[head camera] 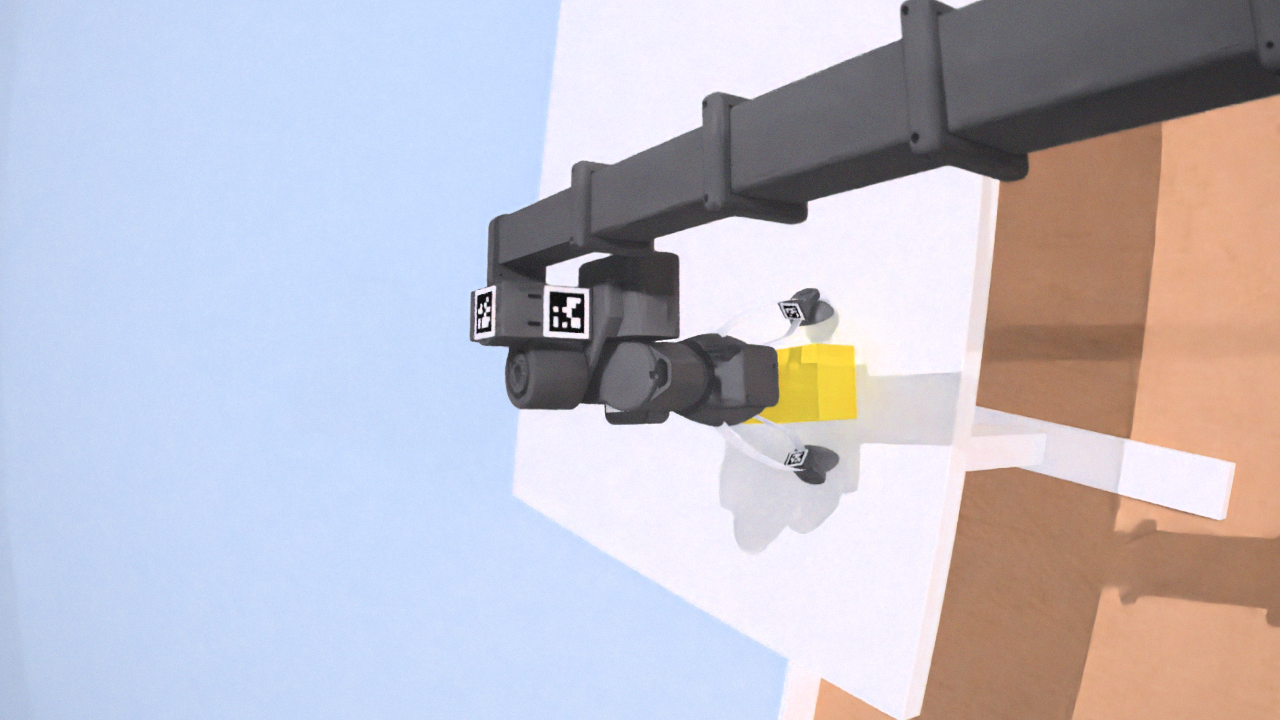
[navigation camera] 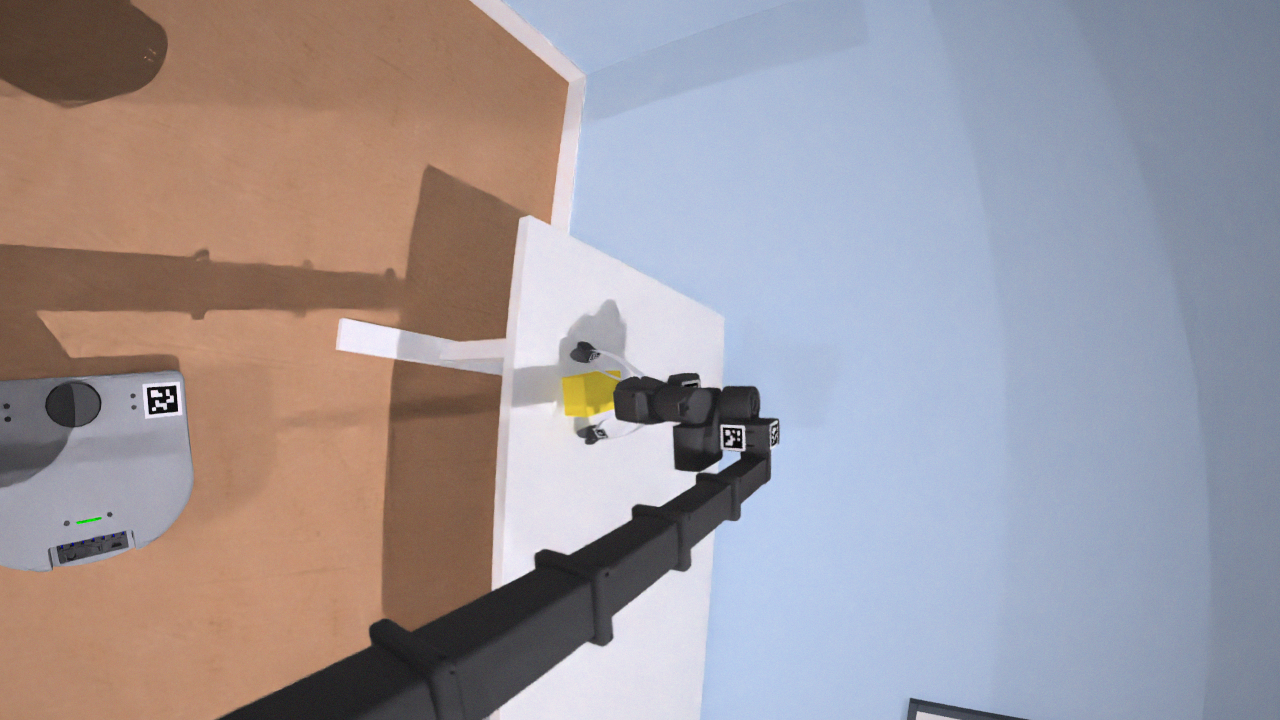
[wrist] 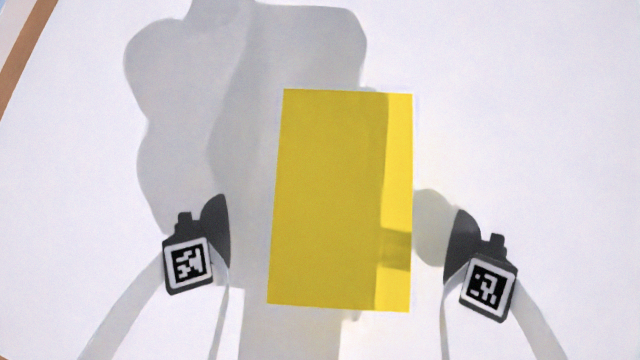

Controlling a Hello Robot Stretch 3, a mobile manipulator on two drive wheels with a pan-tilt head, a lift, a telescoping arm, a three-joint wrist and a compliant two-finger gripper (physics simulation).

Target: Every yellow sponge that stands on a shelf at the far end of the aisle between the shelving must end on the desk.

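A yellow sponge rests on the white desk, near its long edge on the floor side. My gripper is open around the sponge, low over the desk, with one fingertip on each side. In the wrist view, a gap shows between each fingertip and the sponge. The wrist hides part of the sponge in the head view. The shelves at the far end of the aisle do not show.
My extended arm reaches over the desk. A blue wall stands behind the desk. A white desk leg and foot stick out over the brown floor. My grey base is at the left in the navigation view.
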